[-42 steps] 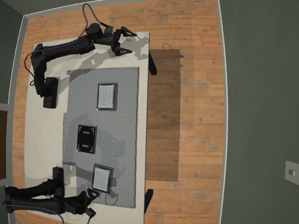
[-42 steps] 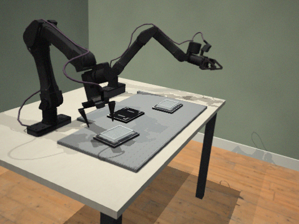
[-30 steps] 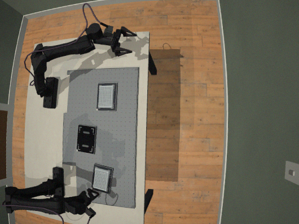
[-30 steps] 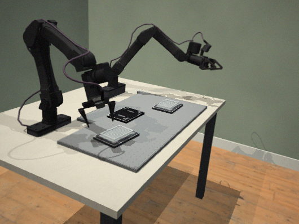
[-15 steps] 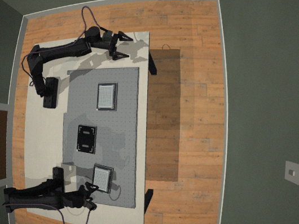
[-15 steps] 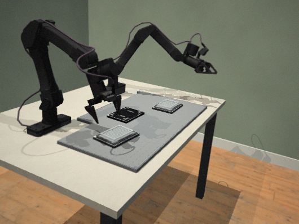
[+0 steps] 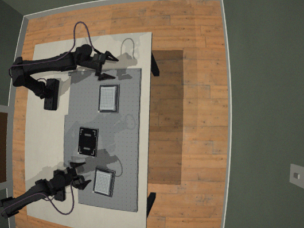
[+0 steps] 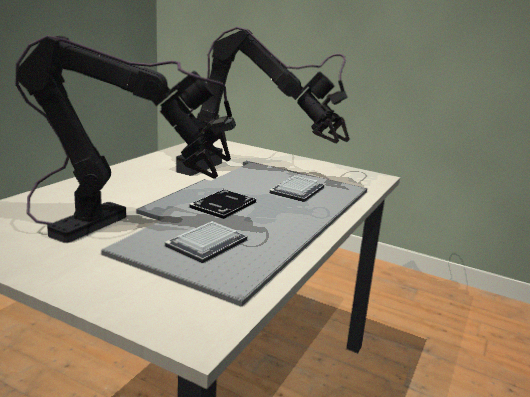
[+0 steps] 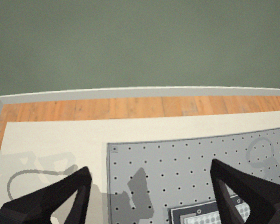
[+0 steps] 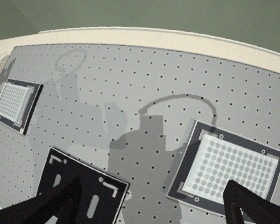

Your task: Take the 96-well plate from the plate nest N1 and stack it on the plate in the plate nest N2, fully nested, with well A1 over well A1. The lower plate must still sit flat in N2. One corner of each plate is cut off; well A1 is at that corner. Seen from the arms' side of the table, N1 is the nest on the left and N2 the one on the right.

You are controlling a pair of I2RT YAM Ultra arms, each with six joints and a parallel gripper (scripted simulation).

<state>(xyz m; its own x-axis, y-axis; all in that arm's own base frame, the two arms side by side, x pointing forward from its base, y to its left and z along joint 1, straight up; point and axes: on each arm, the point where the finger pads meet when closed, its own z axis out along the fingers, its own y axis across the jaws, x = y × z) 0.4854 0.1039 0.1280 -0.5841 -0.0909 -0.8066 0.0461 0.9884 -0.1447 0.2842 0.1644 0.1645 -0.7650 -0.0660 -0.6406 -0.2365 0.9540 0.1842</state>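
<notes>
Now: the black nest 35 cm to the right of my left hand, 25 cm behind it and 15 cm below it.
</notes>
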